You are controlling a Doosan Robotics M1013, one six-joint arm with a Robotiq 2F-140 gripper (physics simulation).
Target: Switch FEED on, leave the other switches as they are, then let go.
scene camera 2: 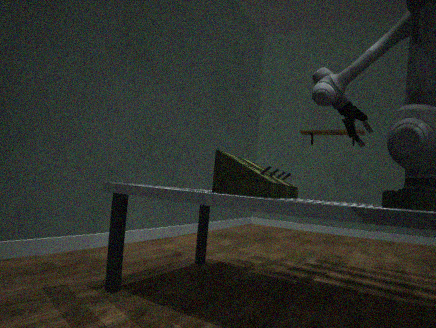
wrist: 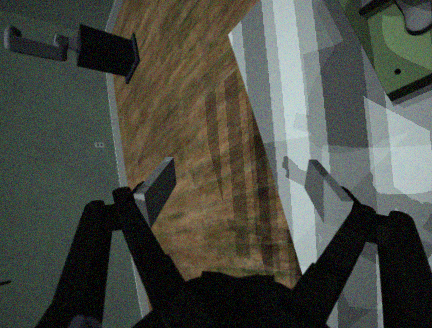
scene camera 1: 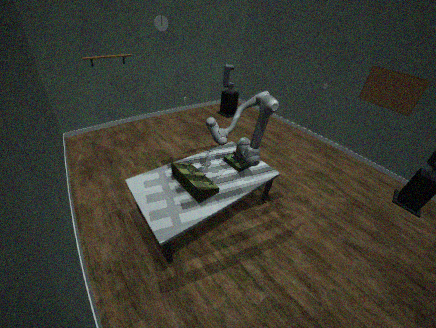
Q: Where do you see an olive-green sloped switch panel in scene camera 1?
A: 199, 187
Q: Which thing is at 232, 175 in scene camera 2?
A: An olive-green sloped switch panel.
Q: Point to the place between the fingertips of the gripper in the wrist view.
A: At 239, 172
